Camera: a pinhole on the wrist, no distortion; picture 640 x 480 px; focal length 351.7 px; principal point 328.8 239.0 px. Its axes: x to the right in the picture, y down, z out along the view. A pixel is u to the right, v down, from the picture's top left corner.
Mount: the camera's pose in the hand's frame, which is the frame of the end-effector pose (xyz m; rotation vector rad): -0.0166 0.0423 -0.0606 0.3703 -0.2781 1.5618
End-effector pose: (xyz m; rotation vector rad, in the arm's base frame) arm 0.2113 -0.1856 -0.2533 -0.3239 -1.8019 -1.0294
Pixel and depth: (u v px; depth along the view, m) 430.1 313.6 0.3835
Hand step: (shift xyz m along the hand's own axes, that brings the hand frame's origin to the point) -0.0751 -0.0122 0.3388
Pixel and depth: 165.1 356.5 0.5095
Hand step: -0.1550 -0.3835 0.3194
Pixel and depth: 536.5 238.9 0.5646
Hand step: 0.0164 0.1218 0.5894
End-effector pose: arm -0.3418 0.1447 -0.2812 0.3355 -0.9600 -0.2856
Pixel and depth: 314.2 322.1 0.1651
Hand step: -0.0456 -0.0311 0.0897
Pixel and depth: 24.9 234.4 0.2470
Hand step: 0.0022 -0.2520 0.0795
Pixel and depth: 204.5 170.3 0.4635
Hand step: 0.1022 -0.2907 0.2927
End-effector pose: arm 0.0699 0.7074 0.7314 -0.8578 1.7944 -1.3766
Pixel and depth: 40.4 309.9 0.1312
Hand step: -0.0347 -0.1095 0.0177
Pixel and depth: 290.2 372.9 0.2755
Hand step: -0.1046 -0.0985 0.1848
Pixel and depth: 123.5 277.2 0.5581
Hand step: -0.0424 -0.4811 0.3224
